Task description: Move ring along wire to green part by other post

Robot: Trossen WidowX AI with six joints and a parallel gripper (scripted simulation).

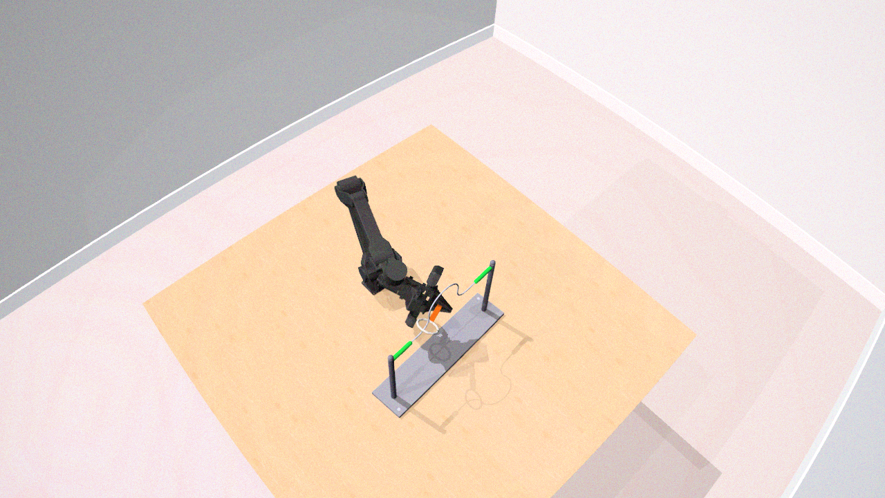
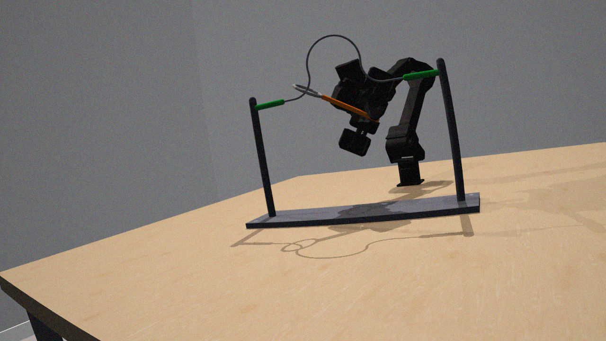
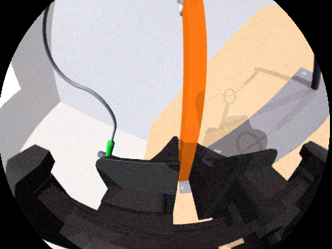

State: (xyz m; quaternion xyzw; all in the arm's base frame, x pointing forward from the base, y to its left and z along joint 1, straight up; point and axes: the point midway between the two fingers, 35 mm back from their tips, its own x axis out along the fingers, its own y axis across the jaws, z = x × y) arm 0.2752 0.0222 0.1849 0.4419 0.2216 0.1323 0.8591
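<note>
Now: the ring with orange handle 80 mm to the right of my gripper tip, 60 mm above it and 10 mm ahead of it.
</note>
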